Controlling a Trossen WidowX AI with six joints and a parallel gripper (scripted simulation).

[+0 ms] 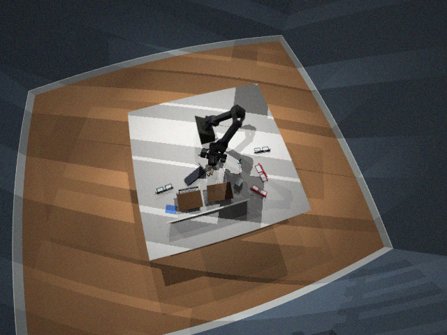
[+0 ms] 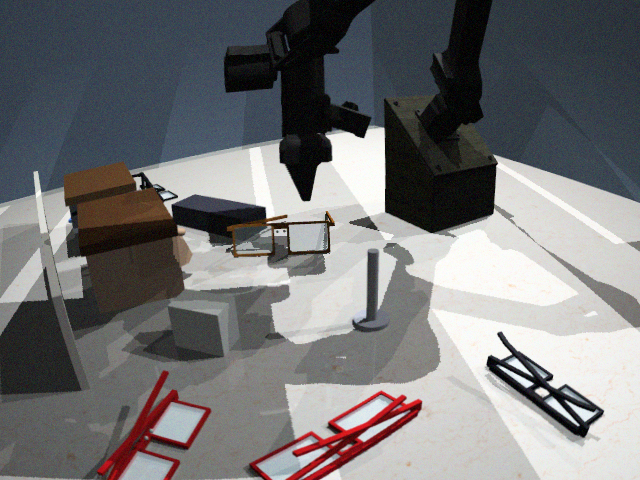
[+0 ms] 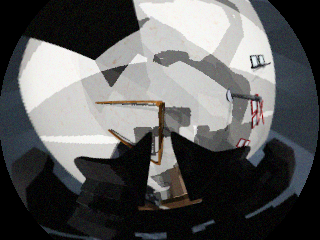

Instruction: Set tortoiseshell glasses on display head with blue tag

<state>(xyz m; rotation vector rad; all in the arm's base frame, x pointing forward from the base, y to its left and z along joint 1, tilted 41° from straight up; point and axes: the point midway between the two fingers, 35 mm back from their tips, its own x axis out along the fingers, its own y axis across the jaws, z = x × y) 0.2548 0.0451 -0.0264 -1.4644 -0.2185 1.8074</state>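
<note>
My gripper tip is 40 mm short of the grey post, 210 mm to the right of it and 50 mm above it. From my gripper tip the other things lie so: white rail (370 mm ahead, 120 mm to the right, 20 mm below); then white cube (210 mm ahead, 150 mm to the left, 50 mm below); then dark case (80 mm ahead, 170 mm to the right, 60 mm below).
</note>
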